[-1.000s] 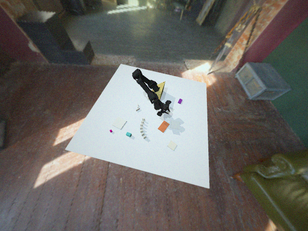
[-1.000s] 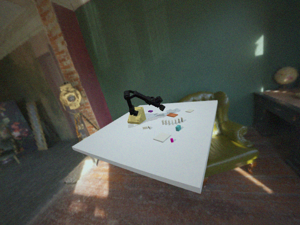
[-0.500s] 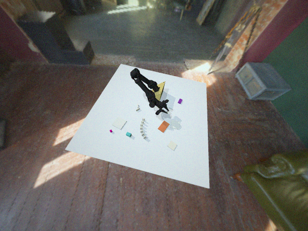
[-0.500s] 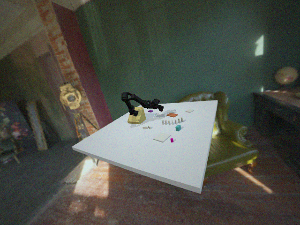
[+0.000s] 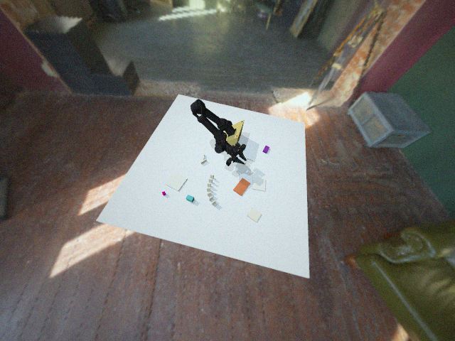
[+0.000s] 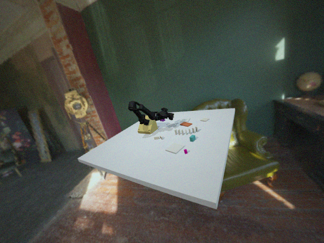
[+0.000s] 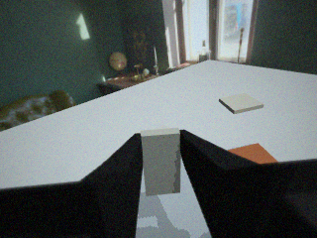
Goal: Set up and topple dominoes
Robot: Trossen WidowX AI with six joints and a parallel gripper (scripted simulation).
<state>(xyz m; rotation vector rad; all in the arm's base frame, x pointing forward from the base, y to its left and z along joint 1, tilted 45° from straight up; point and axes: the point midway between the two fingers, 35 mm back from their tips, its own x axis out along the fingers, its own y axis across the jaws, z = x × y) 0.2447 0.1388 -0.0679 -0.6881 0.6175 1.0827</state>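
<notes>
Right now my gripper tip is 12 cm short of the orange tile, 3 cm to the right of it and 14 cm above it. Also, from my gripper tip: teal block 33 cm ahead, 27 cm to the right, 12 cm below; purple block 29 cm behind, 13 cm to the left, 13 cm below; white tile 25 cm ahead, 42 cm to the right, 14 cm below.
</notes>
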